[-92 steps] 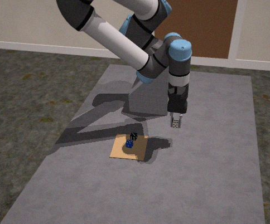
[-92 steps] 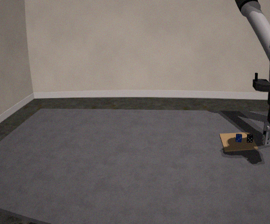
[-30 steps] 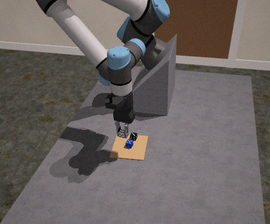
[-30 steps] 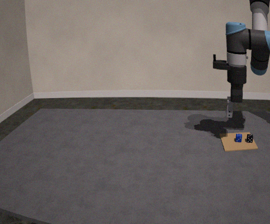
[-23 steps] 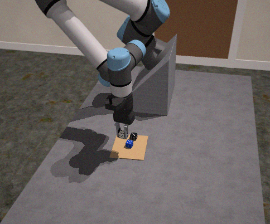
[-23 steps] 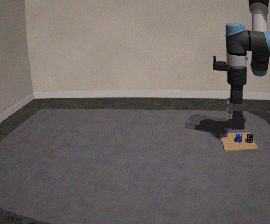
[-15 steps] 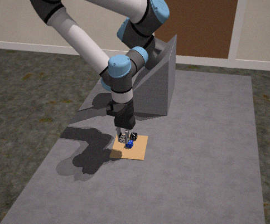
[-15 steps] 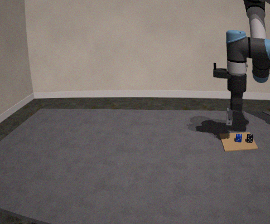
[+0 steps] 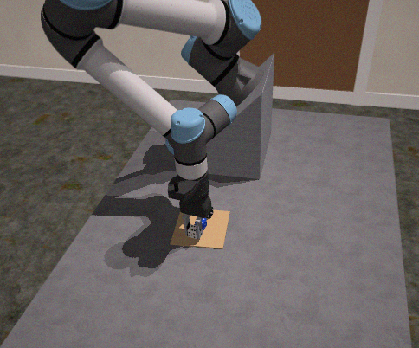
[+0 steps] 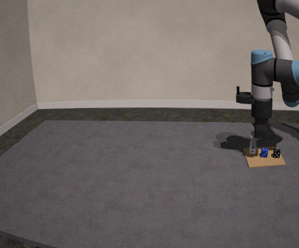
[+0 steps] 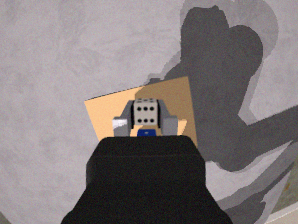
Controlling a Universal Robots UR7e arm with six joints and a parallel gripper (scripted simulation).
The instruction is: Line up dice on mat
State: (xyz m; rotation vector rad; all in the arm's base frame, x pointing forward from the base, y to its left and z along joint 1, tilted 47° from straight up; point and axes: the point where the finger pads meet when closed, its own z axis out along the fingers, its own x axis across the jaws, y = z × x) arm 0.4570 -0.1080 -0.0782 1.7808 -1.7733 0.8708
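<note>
The blue die lies 5 cm behind my hand and 2 cm below it. Also, from my hand: white die 1 cm below; tan mat 5 cm behind, 4 cm below; black die 9 cm behind, 2 cm below.
</note>
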